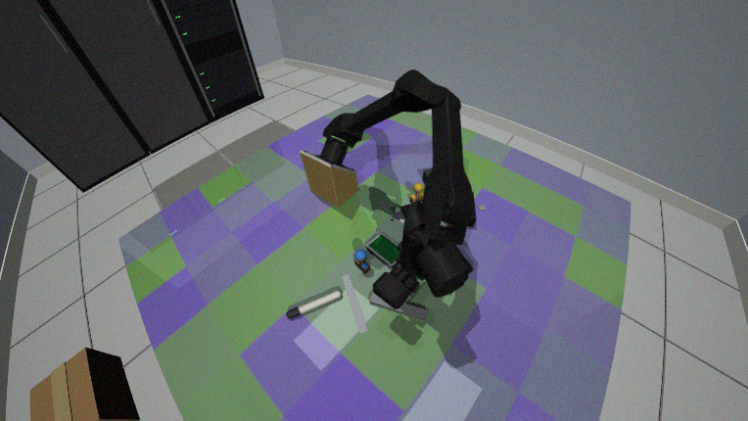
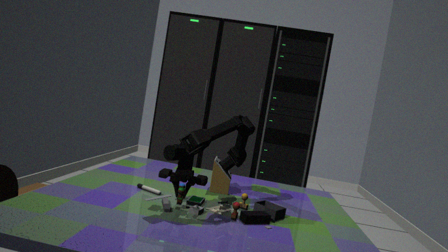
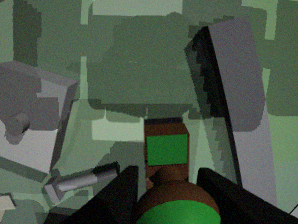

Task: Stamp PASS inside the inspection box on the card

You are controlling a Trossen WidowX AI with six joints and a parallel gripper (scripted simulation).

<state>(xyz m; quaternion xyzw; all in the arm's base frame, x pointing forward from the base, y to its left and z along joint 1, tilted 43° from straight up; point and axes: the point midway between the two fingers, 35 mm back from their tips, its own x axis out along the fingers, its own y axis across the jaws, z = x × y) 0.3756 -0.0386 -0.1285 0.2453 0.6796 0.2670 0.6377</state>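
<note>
Now: the green ink pad 110 mm behind my gripper tip, 50 mm to the left of it and 40 mm below it. Round my gripper tip: grey bar: 10 mm ahead, 50 mm to the right, 40 mm below; then green-knobbed stamp: right at my gripper tip; then small white block: 10 mm ahead, 70 mm to the left, 20 mm below.
</note>
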